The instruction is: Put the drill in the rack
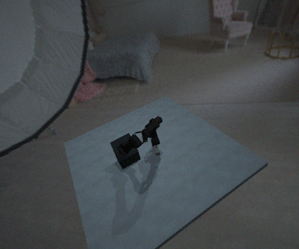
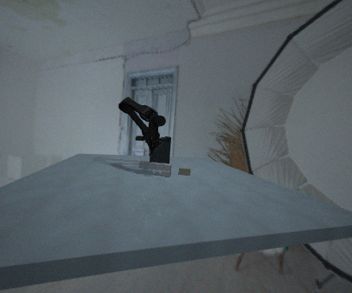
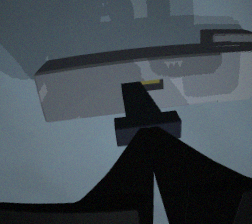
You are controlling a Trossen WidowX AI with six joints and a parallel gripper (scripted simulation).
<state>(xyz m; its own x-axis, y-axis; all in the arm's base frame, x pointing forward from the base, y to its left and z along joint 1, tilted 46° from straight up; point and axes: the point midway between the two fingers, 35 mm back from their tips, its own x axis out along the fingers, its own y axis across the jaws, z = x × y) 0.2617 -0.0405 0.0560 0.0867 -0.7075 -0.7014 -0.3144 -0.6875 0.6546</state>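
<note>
My gripper tip is 7 cm above the drill, 5 cm to the right of it and 1 cm short of it. Also, from my gripper tip: grey sleeve: 8 cm below, 3 cm to the left, 1 cm ahead.
</note>
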